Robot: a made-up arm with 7 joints. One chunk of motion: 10 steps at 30 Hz.
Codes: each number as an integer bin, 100 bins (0 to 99) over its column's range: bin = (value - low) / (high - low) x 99, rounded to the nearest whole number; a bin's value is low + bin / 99 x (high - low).
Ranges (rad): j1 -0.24..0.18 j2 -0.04..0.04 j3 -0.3..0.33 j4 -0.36..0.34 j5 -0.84..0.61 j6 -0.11..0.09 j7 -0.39..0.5
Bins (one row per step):
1: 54 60 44 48 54 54 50
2: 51 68 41 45 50 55 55
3: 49 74 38 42 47 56 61
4: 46 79 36 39 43 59 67
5: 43 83 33 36 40 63 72
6: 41 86 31 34 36 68 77
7: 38 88 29 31 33 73 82
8: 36 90 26 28 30 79 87
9: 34 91 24 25 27 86 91
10: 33 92 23 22 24 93 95
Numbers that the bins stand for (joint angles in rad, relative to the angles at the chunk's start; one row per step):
1: -0.0109 0.0085 -0.0200 -0.0206 -0.0491 -0.0009 0.0595
2: -0.0236 0.0149 -0.0391 -0.0418 -0.1077 0.0011 0.1044
3: -0.0321 0.0198 -0.0582 -0.0630 -0.1516 0.0031 0.1584
4: -0.0448 0.0238 -0.0709 -0.0842 -0.2102 0.0092 0.2123
5: -0.0576 0.0271 -0.0900 -0.1055 -0.2541 0.0173 0.2573
6: -0.0661 0.0295 -0.1027 -0.1196 -0.3127 0.0274 0.3022
7: -0.0788 0.0311 -0.1155 -0.1408 -0.3567 0.0375 0.3472
8: -0.0873 0.0327 -0.1345 -0.1620 -0.4006 0.0496 0.3921
9: -0.0958 0.0335 -0.1473 -0.1832 -0.4445 0.0637 0.4281
10: -0.1000 0.0343 -0.1536 -0.2044 -0.4885 0.0779 0.4640

